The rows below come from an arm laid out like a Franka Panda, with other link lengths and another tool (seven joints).
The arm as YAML. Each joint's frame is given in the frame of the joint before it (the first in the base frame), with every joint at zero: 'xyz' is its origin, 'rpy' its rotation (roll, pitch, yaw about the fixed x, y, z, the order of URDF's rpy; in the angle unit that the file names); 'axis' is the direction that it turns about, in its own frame. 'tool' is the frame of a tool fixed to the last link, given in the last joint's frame.
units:
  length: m
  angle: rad
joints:
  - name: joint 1
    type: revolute
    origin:
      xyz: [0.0, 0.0, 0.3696]
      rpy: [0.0, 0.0, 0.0]
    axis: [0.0, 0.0, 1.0]
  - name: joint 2
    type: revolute
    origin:
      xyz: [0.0, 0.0, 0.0]
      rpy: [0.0, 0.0, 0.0]
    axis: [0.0, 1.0, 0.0]
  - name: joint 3
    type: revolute
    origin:
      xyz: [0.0, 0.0, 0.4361]
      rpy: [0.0, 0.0, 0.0]
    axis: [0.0, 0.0, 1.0]
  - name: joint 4
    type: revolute
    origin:
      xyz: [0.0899, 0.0, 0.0]
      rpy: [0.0, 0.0, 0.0]
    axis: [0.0, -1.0, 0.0]
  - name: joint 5
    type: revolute
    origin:
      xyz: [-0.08, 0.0, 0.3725]
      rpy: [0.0, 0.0, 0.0]
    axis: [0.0, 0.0, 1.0]
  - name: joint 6
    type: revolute
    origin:
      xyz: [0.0, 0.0, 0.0]
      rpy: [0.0, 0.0, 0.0]
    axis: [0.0, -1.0, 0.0]
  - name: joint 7
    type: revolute
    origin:
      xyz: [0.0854, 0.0, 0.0]
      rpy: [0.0, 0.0, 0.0]
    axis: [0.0, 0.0, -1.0]
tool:
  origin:
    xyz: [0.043, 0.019, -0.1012]
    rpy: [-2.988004, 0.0, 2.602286]
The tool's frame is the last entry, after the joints.
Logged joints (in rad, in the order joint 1, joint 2, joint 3, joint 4, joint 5, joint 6, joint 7), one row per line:
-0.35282 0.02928 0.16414 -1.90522 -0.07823 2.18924 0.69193
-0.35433 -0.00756 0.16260 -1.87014 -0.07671 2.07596 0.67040
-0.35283 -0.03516 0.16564 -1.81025 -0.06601 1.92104 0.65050
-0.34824 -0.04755 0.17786 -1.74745 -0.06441 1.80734 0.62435
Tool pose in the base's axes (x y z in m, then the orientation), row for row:
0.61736 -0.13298 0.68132 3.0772 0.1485 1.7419
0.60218 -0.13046 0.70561 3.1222 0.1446 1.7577
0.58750 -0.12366 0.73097 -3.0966 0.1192 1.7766
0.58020 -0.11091 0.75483 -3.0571 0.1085 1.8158
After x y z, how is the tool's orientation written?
As angles about the fixed x, y, z axes (roll, pitch, yaw), in radians.
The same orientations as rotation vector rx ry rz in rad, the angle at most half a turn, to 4 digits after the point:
1.9177 2.2886 -0.0695
1.9225 2.3234 -0.1168
1.9413 2.3819 -0.1693
1.9141 2.4400 -0.2070

